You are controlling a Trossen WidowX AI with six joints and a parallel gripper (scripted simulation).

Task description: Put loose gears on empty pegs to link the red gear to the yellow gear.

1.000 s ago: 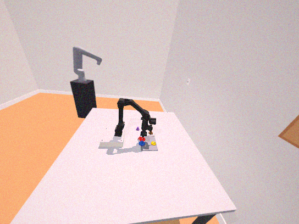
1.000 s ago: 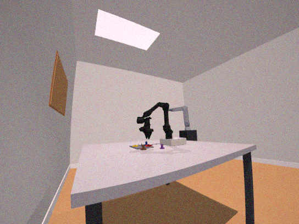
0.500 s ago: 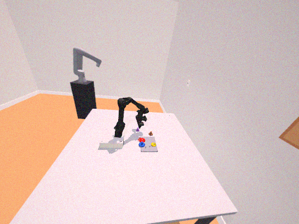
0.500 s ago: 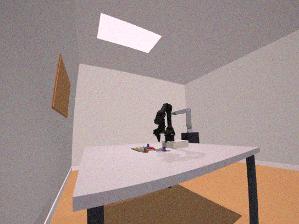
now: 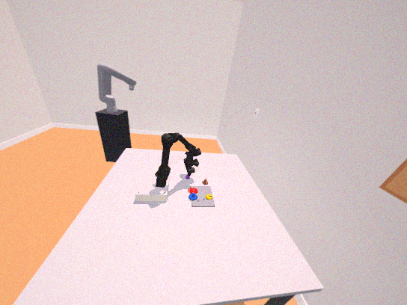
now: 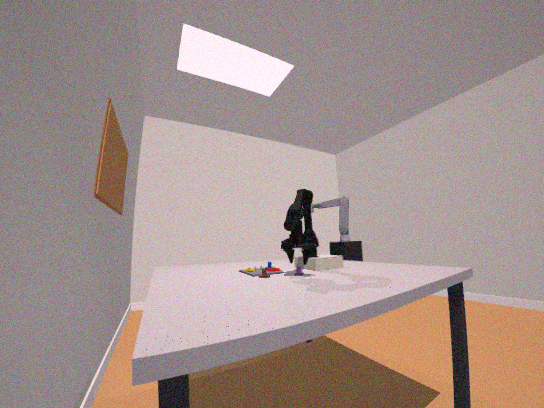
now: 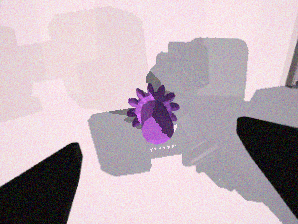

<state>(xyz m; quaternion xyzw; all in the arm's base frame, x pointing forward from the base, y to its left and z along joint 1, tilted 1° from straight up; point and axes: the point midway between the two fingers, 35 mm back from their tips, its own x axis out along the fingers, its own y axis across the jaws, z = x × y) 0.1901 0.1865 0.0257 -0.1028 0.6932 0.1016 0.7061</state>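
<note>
My gripper tip is 4 cm above the purple gear. From my gripper tip the other things lie so: blue gear (23 cm to the right, 6 cm ahead, 3 cm below); brown gear (16 cm ahead, 4 cm to the right, 4 cm below); red gear (17 cm to the right, 6 cm ahead, 4 cm below).
</note>
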